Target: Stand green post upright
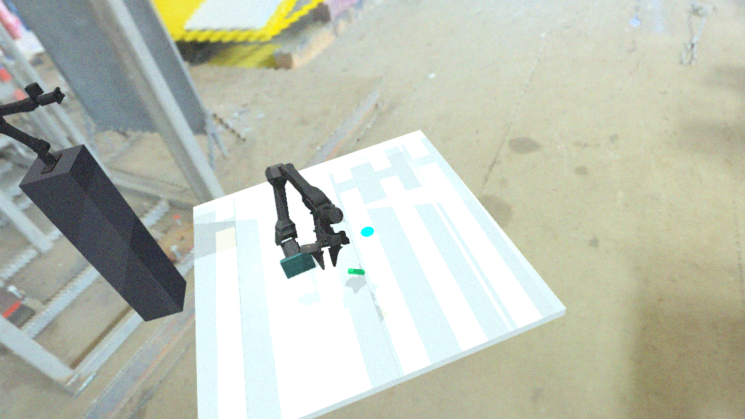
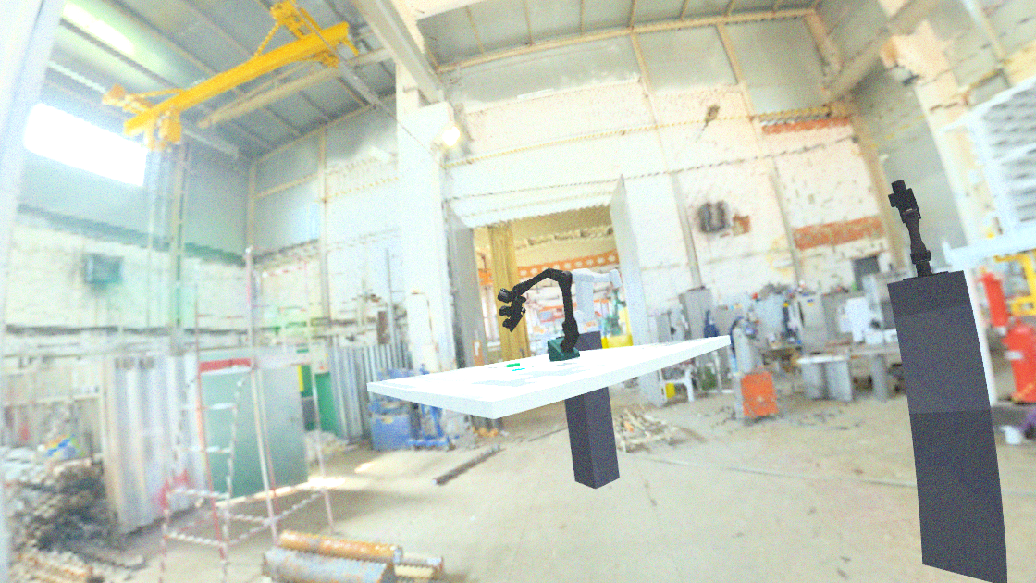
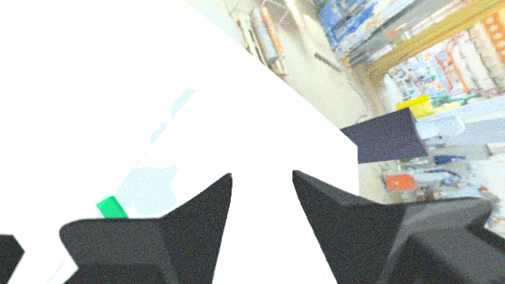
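My gripper tip is 80 mm short of the green post, 110 mm to the right of it and 180 mm above it. Round my gripper tip: cyan circle (170 mm ahead, 320 mm to the left, 190 mm below).
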